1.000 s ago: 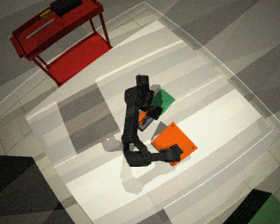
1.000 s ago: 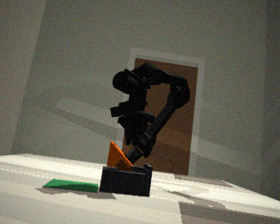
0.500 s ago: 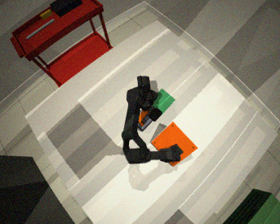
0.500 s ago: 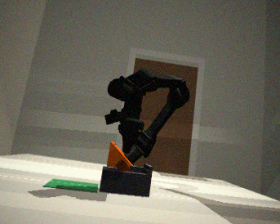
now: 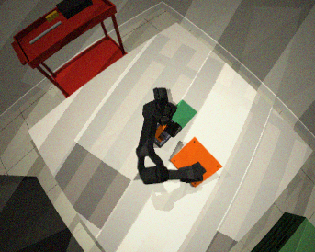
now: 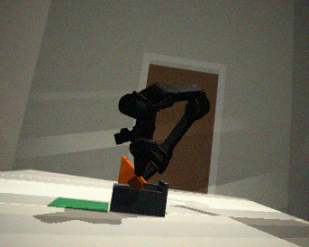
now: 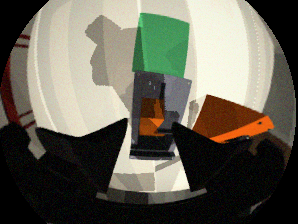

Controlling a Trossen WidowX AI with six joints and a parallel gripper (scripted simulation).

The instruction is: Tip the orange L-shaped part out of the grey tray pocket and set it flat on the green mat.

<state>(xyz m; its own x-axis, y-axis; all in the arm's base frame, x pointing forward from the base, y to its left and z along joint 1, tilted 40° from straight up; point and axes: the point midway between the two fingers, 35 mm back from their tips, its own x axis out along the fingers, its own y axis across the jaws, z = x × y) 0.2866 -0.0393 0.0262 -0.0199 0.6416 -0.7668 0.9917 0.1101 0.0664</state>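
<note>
Right now the orange L-shaped part is 60 mm below my gripper tip, 30 mm to the left of it and 20 mm behind it. From my gripper tip the other things lie so: green mat 140 mm to the right, 110 mm below.
</note>
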